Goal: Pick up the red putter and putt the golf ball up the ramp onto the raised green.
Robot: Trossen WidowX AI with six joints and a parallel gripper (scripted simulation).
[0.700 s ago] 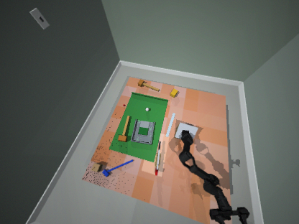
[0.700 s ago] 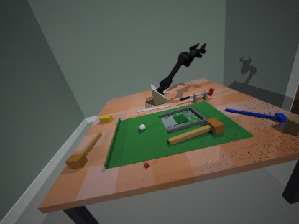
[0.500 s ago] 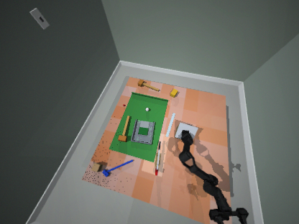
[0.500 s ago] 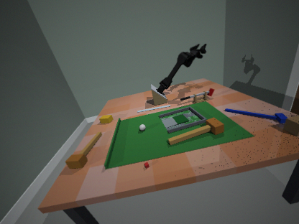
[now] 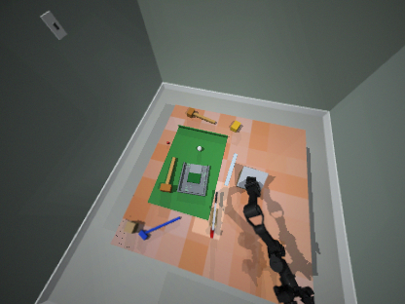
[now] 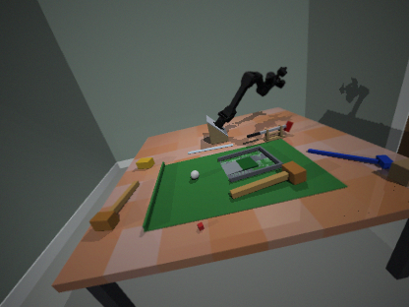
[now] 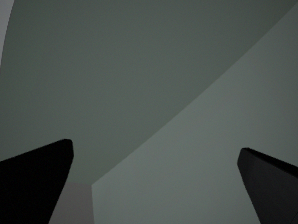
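Now: gripper tip 39 cm short of the red putter, 35 cm to the left of it and 28 cm above it. The rest, counted from my gripper tip: white golf ball: 86 cm to the right, 59 cm ahead, 31 cm below; then green mat: 70 cm to the right, 63 cm ahead, 33 cm below; then blue mallet: 77 cm ahead, 32 cm below, 22 cm to the right.
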